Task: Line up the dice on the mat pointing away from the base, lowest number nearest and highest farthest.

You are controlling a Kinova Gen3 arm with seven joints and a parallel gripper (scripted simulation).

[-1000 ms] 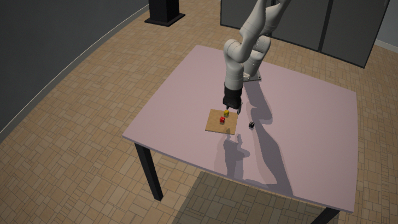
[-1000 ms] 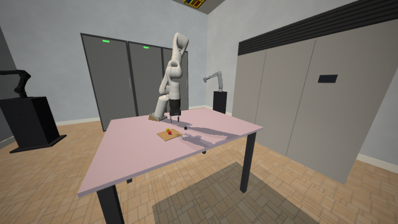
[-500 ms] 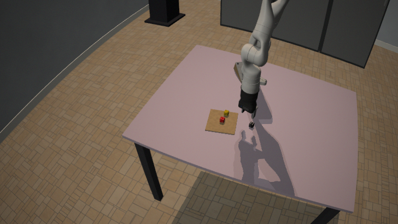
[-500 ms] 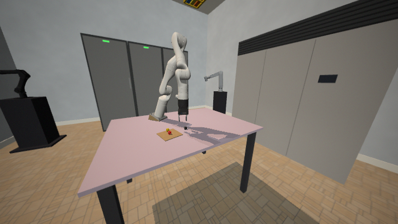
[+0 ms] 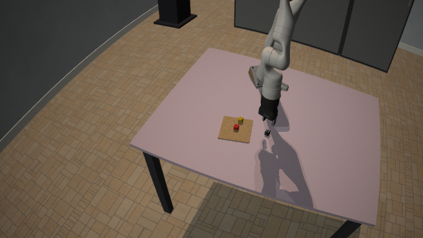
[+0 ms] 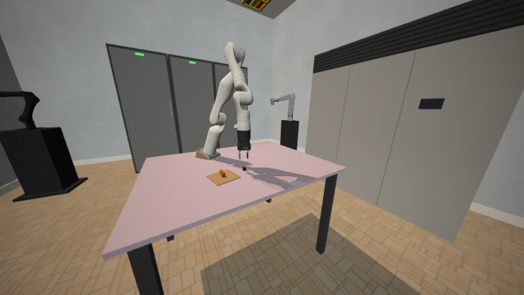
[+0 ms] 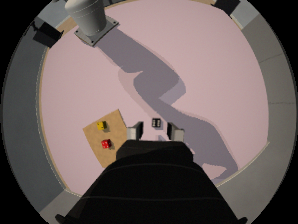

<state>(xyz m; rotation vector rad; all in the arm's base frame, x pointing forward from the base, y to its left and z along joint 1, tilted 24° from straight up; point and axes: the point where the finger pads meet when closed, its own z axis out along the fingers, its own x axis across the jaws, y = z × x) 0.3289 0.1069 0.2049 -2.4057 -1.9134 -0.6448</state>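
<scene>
My gripper is now 90 mm above the black die. Round my hand: yellow die 140 mm to the right, 80 mm below, 10 mm behind; square mat 140 mm to the right, 90 mm below, 40 mm ahead; red die 140 mm to the right, 80 mm below, 40 mm ahead.
</scene>
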